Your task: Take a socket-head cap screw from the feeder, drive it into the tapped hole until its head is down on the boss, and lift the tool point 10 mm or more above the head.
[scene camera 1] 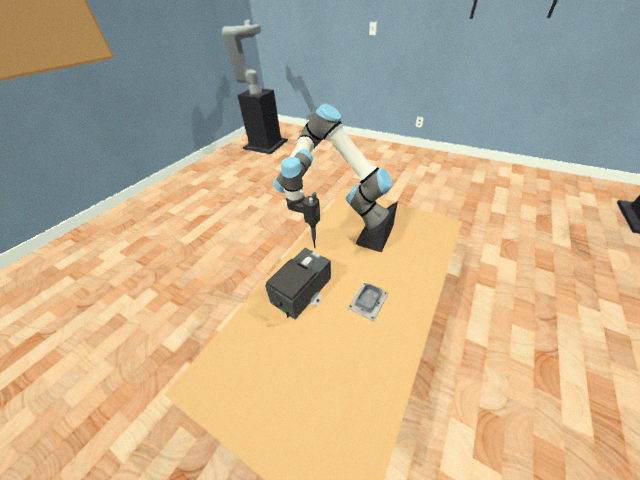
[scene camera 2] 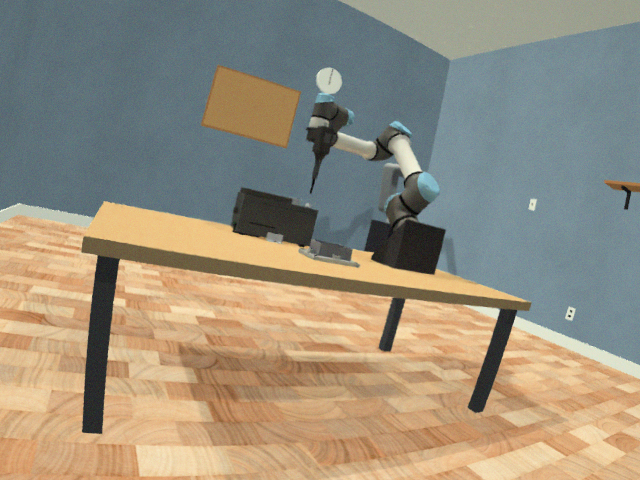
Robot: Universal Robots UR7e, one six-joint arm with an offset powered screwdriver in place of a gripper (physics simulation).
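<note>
The black box-shaped feeder (scene camera 1: 298,281) (scene camera 2: 273,215) stands on the table, with light metallic parts on its top at the end nearer the robot base. My screwdriver (scene camera 1: 314,246) (scene camera 2: 311,192) points down with its tip a little above that end of the feeder, apart from it. No screw can be made out at the tip; it is too small to tell. A grey workpiece (scene camera 1: 369,298) (scene camera 2: 330,250) with a raised block on a flat plate lies on the table beside the feeder. Its tapped hole and boss are too small to make out.
The arm's black base block (scene camera 1: 378,233) (scene camera 2: 413,246) stands on the wooden table (scene camera 1: 310,382) (scene camera 2: 170,237) behind the workpiece. A small light bracket (scene camera 1: 316,299) (scene camera 2: 274,237) sits at the feeder's side facing the workpiece. A second grey arm on a black pedestal (scene camera 1: 260,119) stands on the floor near the wall.
</note>
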